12 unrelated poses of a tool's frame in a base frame.
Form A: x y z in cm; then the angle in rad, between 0 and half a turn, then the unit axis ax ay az.
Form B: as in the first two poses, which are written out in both.
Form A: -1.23 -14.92 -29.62 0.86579 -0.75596 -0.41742 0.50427
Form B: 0.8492 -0.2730 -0.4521 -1.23; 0.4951 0.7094 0.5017 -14.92; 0.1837 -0.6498 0.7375 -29.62; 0 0 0 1
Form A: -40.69 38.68 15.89 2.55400 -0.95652 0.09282 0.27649
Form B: 0.8441 -0.3160 -0.4331 -40.69; -0.0094 -0.8165 0.5773 38.68; -0.5360 -0.4832 -0.6922 15.89; 0 0 0 1
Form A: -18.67 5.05 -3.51 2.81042 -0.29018 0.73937 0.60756
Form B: -0.7818 -0.6150 -0.1026 -18.67; -0.2199 0.1180 0.9684 5.05; -0.5834 0.7797 -0.2275 -3.51; 0 0 0 1
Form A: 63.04 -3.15 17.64 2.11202 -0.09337 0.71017 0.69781
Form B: -0.5020 -0.6985 0.5100 63.04; 0.4976 0.2490 0.8309 -3.15; -0.7074 0.6708 0.2226 17.64; 0 0 0 1
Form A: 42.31 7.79 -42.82 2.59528 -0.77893 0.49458 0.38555
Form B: 0.2707 -0.9147 -0.3000 42.31; -0.5141 -0.4008 0.7583 7.79; -0.8139 -0.0511 -0.5788 -42.82; 0 0 0 1
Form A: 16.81 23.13 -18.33 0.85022 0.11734 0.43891 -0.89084
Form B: 0.6645 0.6869 0.2942 16.81; -0.6519 0.7254 -0.2212 23.13; -0.3654 -0.0448 0.9298 -18.33; 0 0 0 1
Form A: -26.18 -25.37 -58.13 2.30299 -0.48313 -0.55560 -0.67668
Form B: -0.2791 0.9511 0.1323 -26.18; -0.0554 -0.1535 0.9866 -25.37; 0.9587 0.2680 0.0955 -58.13; 0 0 0 1
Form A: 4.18 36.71 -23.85 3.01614 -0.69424 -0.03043 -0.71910
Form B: -0.0320 0.1321 0.9907 4.18; -0.0479 -0.9903 0.1305 36.71; 0.9983 -0.0433 0.0380 -23.85; 0 0 0 1
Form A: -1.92 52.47 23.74 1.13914 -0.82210 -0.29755 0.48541
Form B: 0.8115 -0.2986 -0.5024 -1.92; 0.5832 0.4699 0.6627 52.47; 0.0382 -0.8307 0.5554 23.74; 0 0 0 1
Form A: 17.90 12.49 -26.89 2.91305 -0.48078 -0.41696 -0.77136
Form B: -0.5177 0.5705 0.6376 17.90; 0.2210 -0.6308 0.7438 12.49; 0.8265 0.5260 0.2005 -26.89; 0 0 0 1
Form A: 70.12 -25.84 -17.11 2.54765 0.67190 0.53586 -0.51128
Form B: -0.0032 0.9446 -0.3283 70.12; 0.3723 -0.3036 -0.8770 -25.84; -0.9281 -0.1250 -0.3507 -17.11; 0 0 0 1
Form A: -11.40 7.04 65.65 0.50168 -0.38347 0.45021 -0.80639
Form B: 0.8949 0.3665 0.2546 -11.40; -0.4091 0.9018 0.1397 7.04; -0.1784 -0.2291 0.9569 65.65; 0 0 0 1
